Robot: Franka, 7 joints.
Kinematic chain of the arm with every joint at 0, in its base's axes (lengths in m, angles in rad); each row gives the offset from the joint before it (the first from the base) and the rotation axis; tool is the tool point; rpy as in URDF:
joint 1: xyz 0 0 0.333 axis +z
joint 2: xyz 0 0 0 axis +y
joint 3: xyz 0 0 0.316 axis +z
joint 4: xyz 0.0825 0 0 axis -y
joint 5: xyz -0.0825 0 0.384 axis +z
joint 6: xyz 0 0 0 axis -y
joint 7: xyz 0.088 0 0 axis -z
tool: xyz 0 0 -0.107 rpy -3.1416 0 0
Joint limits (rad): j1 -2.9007..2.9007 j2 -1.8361..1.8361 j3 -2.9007..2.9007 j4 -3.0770..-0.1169 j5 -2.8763..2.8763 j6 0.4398..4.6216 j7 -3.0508..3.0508
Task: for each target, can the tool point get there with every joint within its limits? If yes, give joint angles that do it. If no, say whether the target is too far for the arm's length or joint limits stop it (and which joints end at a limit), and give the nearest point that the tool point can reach.
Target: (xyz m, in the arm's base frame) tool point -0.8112 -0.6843 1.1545
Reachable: no: too far | nearest point -0.5185 -0.4374 0.8581 | short by 0.484 m
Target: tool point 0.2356 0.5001 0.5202
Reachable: yes | joints -0.7573 -0.8908 1.2806 -1.7743 1.1005 1.2635 -1.6495
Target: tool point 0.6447 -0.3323 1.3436
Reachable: no: too far | nearest point 0.4446 -0.2292 1.0300 | short by 0.386 m
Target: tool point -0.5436 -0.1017 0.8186
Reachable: yes | joints -0.5515 -0.3774 -1.7576 -0.9716 1.7721 3.7181 -2.2120
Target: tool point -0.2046 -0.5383 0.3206
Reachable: yes | joints -1.7635 0.2058 -0.1723 -2.1353 -0.2186 2.4330 2.3880
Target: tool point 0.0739 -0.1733 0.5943
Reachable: yes | joints 0.1552 -1.5397 -0.1641 -2.8443 1.4895 3.9157 -0.2863
